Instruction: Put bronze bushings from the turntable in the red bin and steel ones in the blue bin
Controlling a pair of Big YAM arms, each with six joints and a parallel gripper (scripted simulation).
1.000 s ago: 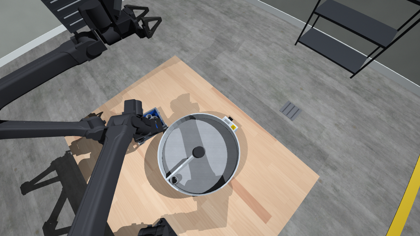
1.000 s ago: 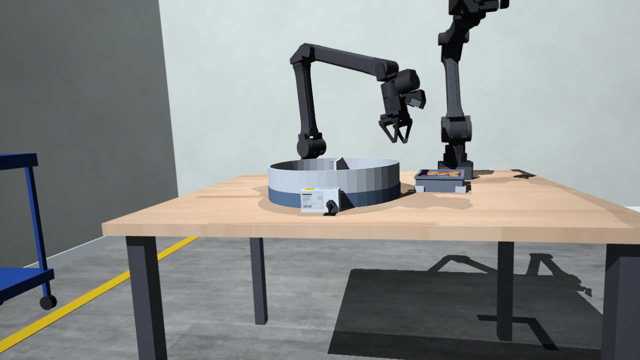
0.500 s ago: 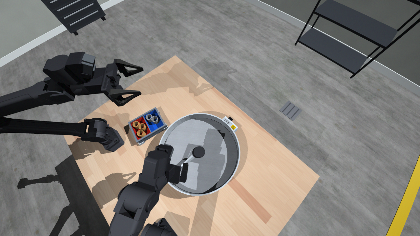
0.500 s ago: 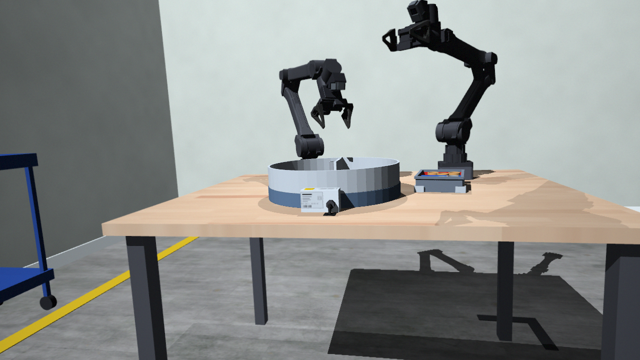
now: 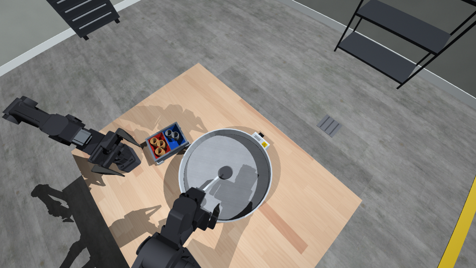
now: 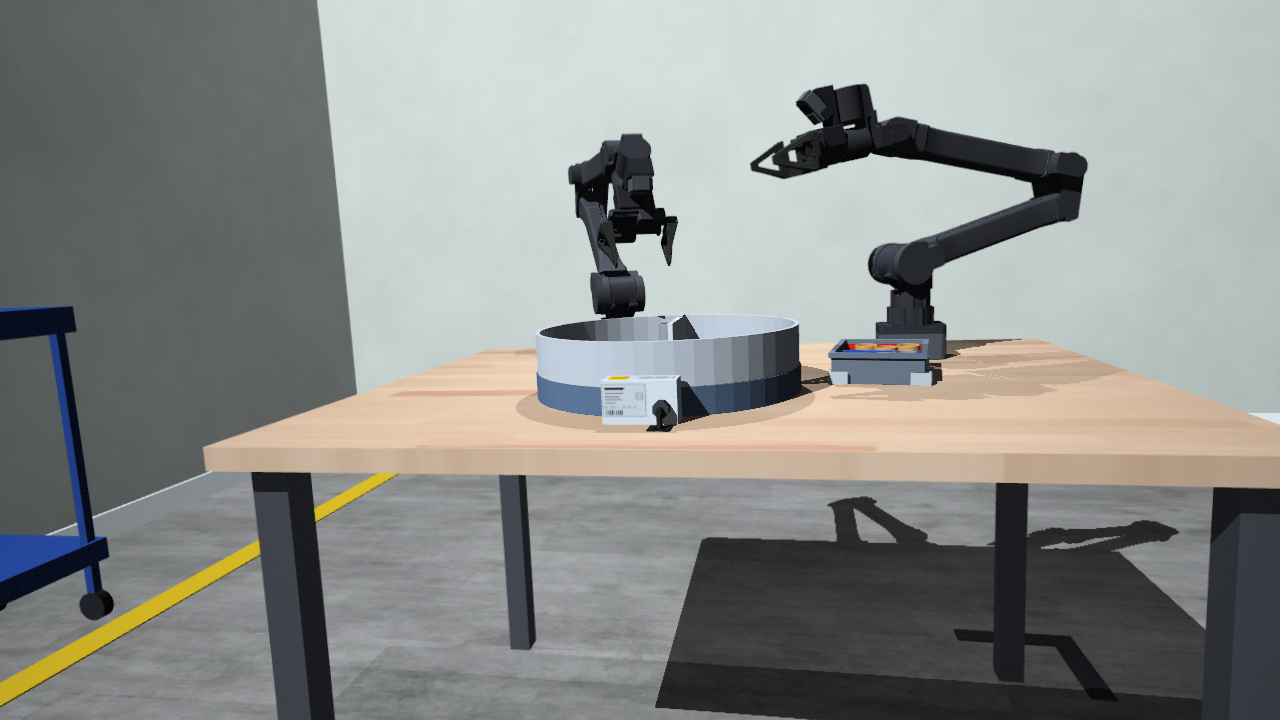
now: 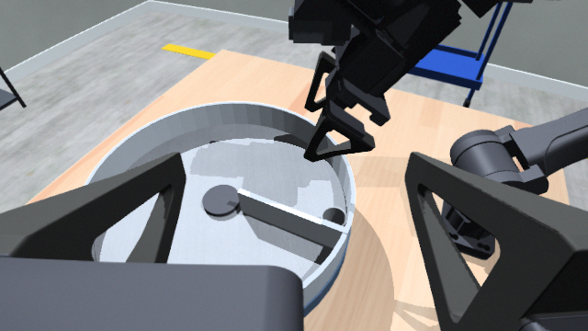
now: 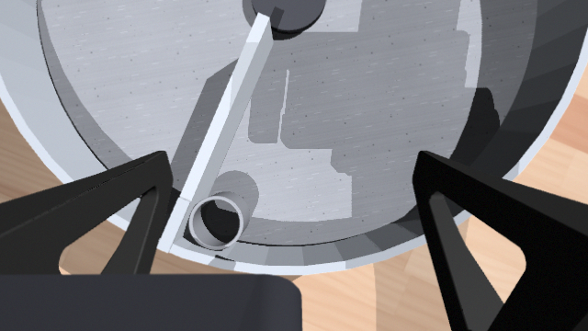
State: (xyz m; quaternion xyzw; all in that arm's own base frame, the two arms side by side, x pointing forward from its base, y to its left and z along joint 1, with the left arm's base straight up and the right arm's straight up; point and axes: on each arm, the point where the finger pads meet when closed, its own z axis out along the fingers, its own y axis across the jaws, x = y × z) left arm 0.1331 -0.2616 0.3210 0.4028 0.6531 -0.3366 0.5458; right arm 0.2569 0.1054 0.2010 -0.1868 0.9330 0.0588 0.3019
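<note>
Right now my right hand is 20 mm short of the blue bin, 400 mm to the right of it and 190 mm above it. From my right hand the other things lie so: red bin (70 mm behind, 400 mm to the left, 190 mm below); grey tray (30 mm behind, 400 mm to the left, 180 mm below).
</note>
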